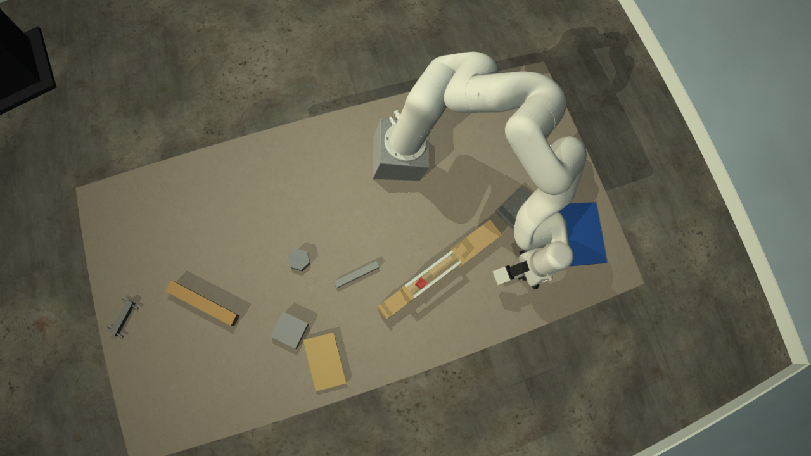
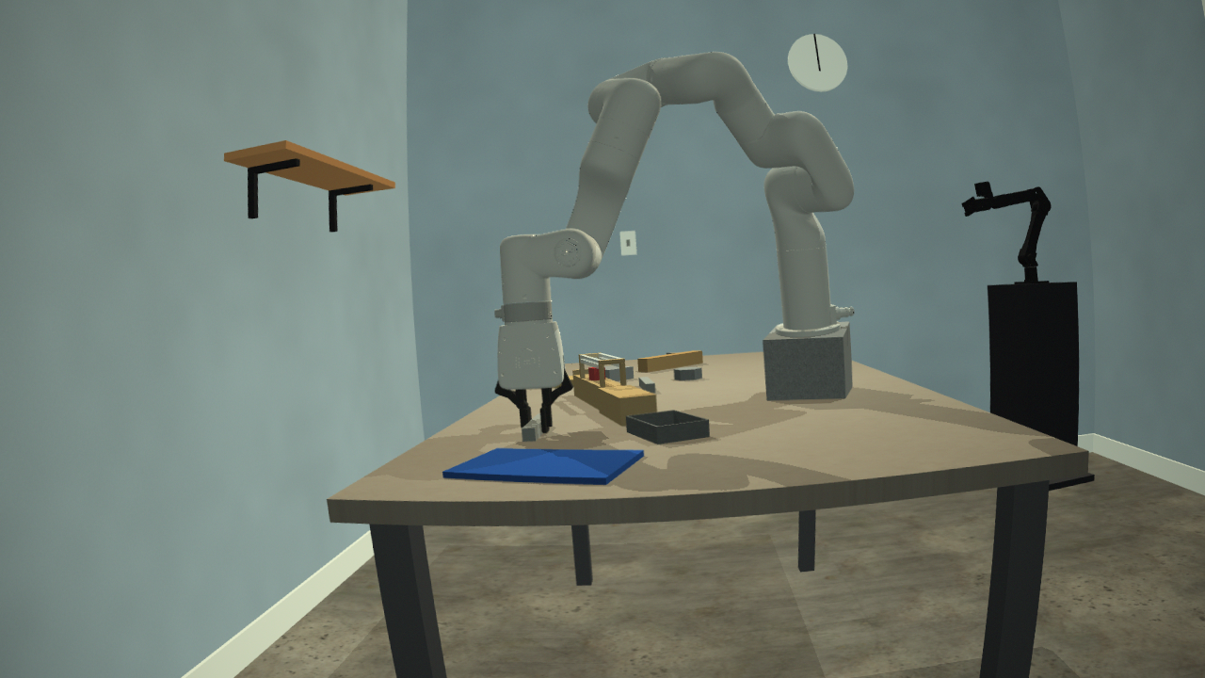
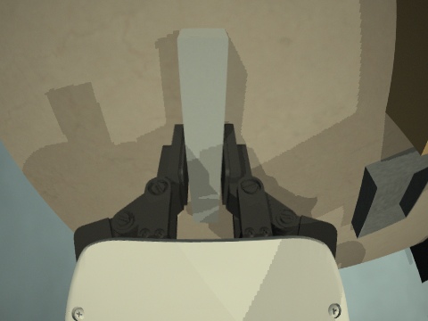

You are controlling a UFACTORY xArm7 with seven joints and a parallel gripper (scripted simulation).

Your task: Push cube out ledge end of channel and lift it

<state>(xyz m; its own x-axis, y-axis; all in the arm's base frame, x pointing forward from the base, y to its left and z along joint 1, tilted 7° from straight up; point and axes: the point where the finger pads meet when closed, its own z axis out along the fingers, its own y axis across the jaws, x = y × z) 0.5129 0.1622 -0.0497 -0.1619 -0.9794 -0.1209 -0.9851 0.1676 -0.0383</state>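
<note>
Right now my hand is 12 cm past the channel, 27 cm to the left of it and 3 cm below it. Also, from my hand: tan plate (5 cm behind, 65 cm to the right, 1 cm below); then blue mat (1 cm behind, 26 cm to the left, 2 cm below); then dark tray (19 cm behind, 10 cm to the left, 1 cm below).
</note>
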